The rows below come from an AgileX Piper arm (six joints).
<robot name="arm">
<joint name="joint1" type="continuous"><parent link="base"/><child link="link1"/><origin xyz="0 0 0.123"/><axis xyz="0 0 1"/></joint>
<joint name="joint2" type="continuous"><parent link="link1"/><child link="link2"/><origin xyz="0 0 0" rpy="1.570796 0 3.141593"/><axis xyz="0 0 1"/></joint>
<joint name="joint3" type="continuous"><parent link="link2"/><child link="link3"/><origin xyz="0.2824 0.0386 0"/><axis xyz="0 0 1"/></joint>
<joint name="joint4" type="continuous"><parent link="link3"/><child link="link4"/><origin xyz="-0.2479 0.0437 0" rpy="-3.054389 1.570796 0"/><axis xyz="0 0 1"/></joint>
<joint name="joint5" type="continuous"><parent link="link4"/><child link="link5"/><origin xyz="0 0 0" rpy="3.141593 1.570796 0"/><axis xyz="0 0 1"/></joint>
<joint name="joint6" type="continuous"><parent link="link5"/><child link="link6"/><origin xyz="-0.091 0 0" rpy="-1.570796 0 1.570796"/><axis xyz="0 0 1"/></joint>
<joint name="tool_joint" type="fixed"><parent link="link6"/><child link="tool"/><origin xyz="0 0 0" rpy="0 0 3.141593"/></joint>
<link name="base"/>
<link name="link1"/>
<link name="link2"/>
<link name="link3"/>
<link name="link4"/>
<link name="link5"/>
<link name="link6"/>
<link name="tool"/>
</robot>
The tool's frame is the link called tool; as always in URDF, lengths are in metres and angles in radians. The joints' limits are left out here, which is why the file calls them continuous.
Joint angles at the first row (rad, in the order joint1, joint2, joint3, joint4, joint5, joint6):
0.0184 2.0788 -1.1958 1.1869 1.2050 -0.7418
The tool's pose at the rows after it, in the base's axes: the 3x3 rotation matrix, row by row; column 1 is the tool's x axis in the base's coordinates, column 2 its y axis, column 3 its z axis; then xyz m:
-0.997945, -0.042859, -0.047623; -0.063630, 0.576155, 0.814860; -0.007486, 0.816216, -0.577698; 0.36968, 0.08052, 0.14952
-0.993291, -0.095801, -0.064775; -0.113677, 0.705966, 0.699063; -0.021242, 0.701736, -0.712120; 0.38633, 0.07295, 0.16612
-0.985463, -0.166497, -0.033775; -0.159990, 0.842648, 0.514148; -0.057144, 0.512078, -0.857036; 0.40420, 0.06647, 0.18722
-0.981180, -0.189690, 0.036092; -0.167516, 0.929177, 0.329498; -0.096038, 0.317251, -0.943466; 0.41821, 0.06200, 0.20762
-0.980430, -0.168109, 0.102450; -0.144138, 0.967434, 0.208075; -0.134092, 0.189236, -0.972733; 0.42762, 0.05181, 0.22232
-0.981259, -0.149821, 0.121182; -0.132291, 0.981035, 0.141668; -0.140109, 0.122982, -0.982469; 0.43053, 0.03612, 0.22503
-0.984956, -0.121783, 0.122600; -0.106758, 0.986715, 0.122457; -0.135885, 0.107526, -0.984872; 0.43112, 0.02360, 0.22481
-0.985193, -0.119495, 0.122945; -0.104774, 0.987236, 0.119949; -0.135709, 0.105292, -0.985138; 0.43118, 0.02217, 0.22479
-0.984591, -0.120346, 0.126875; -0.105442, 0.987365, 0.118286; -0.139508, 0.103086, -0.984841; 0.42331, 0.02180, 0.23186
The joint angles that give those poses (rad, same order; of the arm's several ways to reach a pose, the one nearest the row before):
0.0170 2.0788 -1.2715 1.0605 1.2072 -0.6466
0.0238 2.0787 -1.4071 0.8458 1.2103 -0.5054
0.0483 2.0788 -1.5566 0.5831 1.2100 -0.3601
0.0770 2.0788 -1.6739 0.3556 1.2100 -0.2273
0.0784 2.0788 -1.7442 0.2148 1.2100 -0.1452
0.0553 2.0788 -1.7586 0.1445 1.2110 -0.1298
0.0297 2.0788 -1.7587 0.1271 1.2131 -0.1229
0.0268 2.0788 -1.7586 0.1248 1.2131 -0.1229
0.0268 2.0425 -1.7264 0.1229 1.2131 -0.1229

